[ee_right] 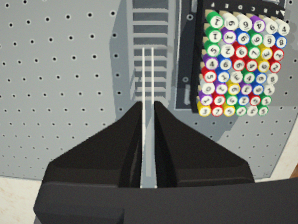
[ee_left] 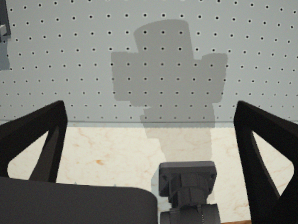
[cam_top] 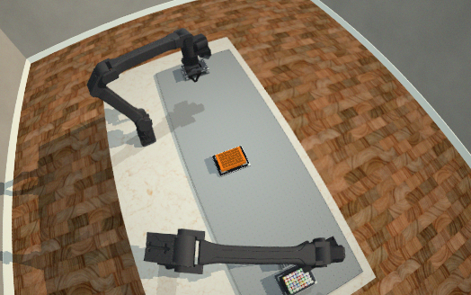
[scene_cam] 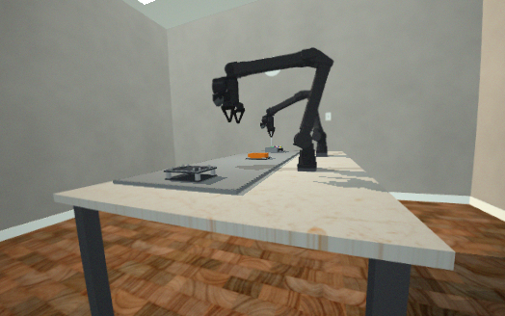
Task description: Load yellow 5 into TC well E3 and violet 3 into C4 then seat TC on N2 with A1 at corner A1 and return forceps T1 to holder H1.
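The slotted grey holder is 15 cm below my right hand.
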